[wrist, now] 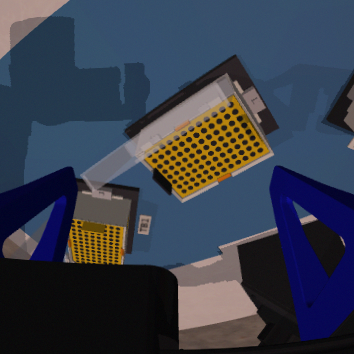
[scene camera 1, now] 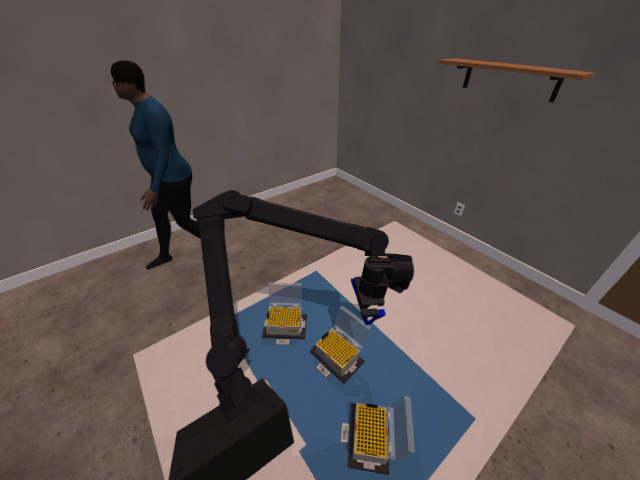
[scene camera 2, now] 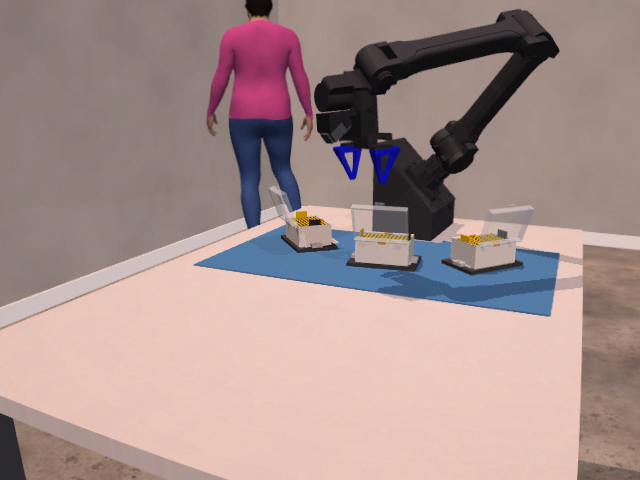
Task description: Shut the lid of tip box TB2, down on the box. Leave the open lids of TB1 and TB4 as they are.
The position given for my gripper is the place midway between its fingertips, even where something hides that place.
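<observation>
I can see my gripper [scene camera 2: 367, 181], [scene camera 1: 363, 310], [wrist: 173, 176], so scene camera 2, scene camera 1 and the wrist view show it to me. There is also a tip box TB2 [wrist: 245, 92], which I see in the wrist view.
</observation>
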